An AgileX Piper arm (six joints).
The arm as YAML. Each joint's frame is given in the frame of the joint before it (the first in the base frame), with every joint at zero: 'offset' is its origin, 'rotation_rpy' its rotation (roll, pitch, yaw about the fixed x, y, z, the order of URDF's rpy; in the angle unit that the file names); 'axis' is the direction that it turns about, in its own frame. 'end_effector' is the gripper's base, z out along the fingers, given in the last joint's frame.
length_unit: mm
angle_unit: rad
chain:
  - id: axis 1
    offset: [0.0, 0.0, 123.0]
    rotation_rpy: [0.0, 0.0, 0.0]
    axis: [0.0, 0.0, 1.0]
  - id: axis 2
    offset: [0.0, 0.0, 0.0]
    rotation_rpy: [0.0, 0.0, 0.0]
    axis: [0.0, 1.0, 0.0]
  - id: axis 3
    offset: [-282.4, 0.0, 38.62]
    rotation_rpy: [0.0, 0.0, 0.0]
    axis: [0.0, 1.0, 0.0]
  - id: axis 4
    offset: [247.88, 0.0, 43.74]
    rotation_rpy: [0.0, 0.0, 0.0]
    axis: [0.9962, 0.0, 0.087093]
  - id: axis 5
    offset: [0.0, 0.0, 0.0]
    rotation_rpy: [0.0, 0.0, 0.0]
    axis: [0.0, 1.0, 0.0]
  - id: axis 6
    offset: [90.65, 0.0, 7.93]
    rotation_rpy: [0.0, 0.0, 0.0]
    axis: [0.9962, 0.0, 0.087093]
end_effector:
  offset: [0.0, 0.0, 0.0]
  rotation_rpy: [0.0, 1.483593, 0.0]
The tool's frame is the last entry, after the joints.
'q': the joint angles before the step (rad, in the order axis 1, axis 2, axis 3, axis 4, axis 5, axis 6). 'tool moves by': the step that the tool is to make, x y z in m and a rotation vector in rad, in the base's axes. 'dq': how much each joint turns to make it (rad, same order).
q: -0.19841, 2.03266, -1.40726, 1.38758, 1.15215, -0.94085
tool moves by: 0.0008, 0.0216, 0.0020, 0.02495, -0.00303, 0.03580
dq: 0.05106, 0.00019, -0.00021, 0.02877, -0.00001, 0.00148
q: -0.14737, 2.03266, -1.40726, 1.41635, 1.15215, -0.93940
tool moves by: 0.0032, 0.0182, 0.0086, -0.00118, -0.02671, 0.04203
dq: 0.04454, -0.00004, -0.03381, -0.00012, 0.00003, 0.00797
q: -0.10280, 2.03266, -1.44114, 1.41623, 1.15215, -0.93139
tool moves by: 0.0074, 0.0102, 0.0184, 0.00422, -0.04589, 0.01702
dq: 0.02571, -0.00012, -0.07037, 0.00001, -0.00006, 0.02789
